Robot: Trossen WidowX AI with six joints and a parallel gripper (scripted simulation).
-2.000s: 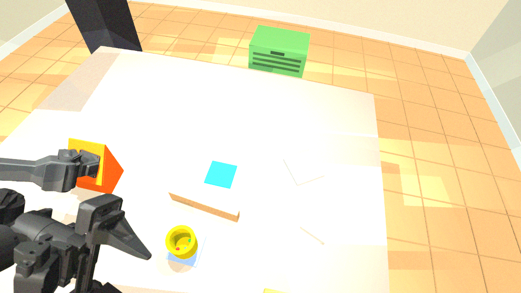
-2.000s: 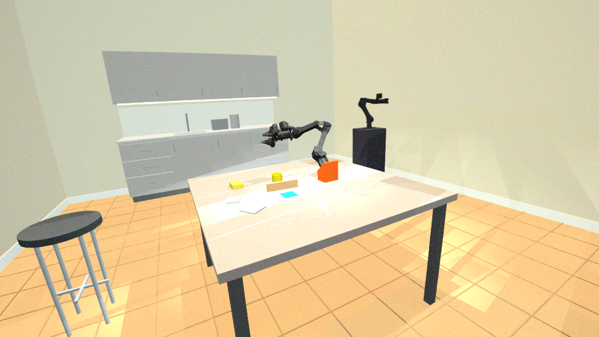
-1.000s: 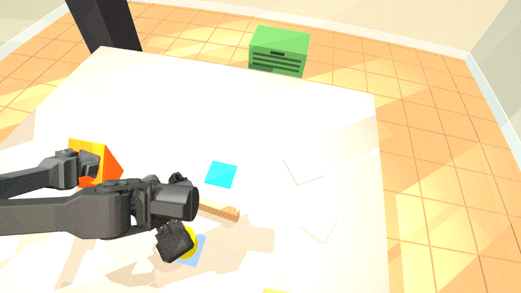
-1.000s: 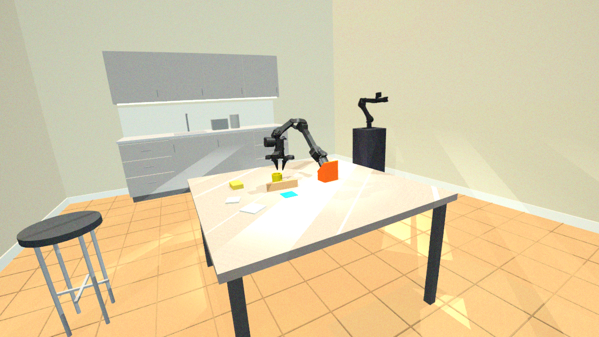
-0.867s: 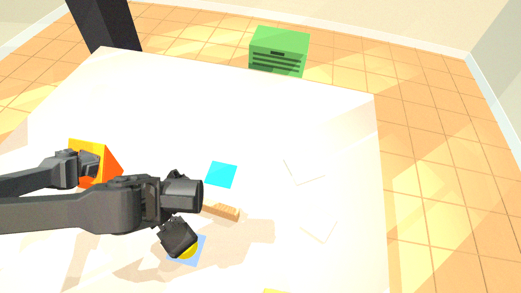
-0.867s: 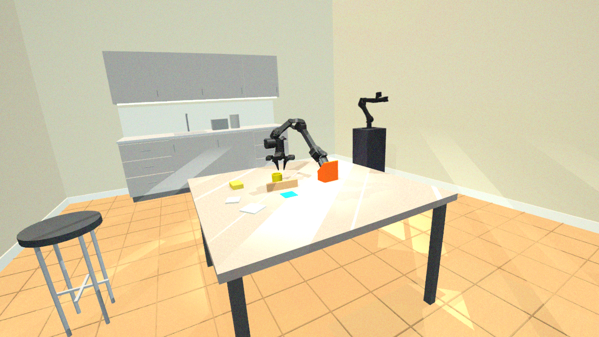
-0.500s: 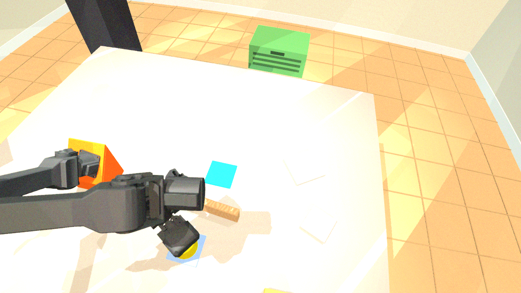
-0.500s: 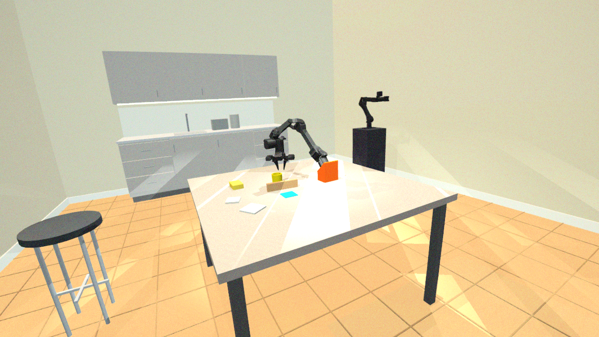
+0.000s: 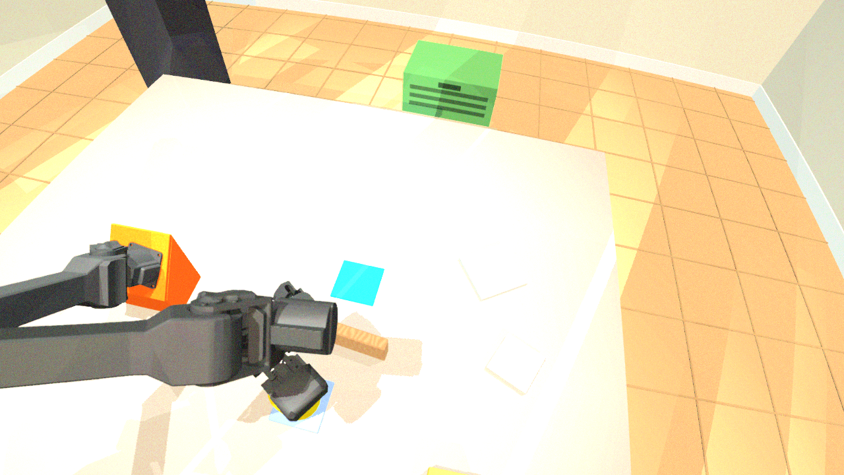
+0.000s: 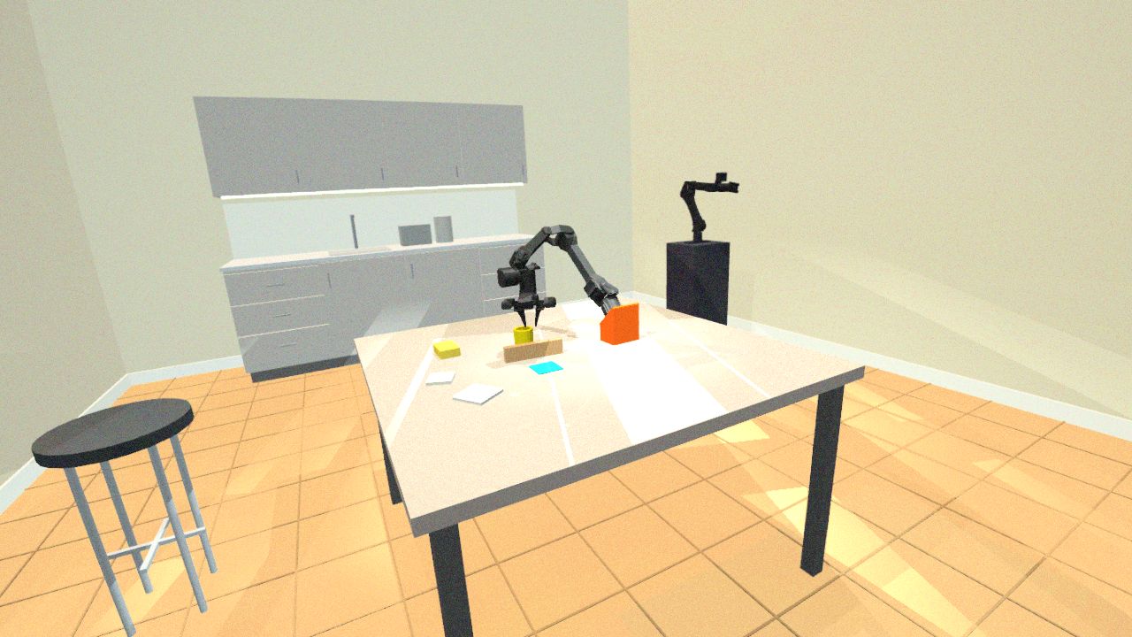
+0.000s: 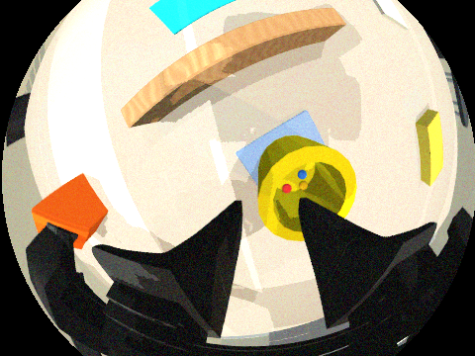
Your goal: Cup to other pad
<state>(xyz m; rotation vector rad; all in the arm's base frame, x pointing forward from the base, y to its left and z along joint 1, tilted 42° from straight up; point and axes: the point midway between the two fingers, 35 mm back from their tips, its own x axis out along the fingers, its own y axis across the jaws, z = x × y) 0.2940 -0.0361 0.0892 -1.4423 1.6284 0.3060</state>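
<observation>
My gripper tip is 40 mm above the yellow cup, 20 mm to the left of it and 20 mm short of it. The rest, counted from my gripper tip: light blue pad 90 mm below, 30 mm ahead, 10 mm to the right; then cyan pad 220 mm to the left, 90 mm below, 40 mm ahead; then wooden bar 100 mm to the left, 60 mm below, 30 mm ahead.
</observation>
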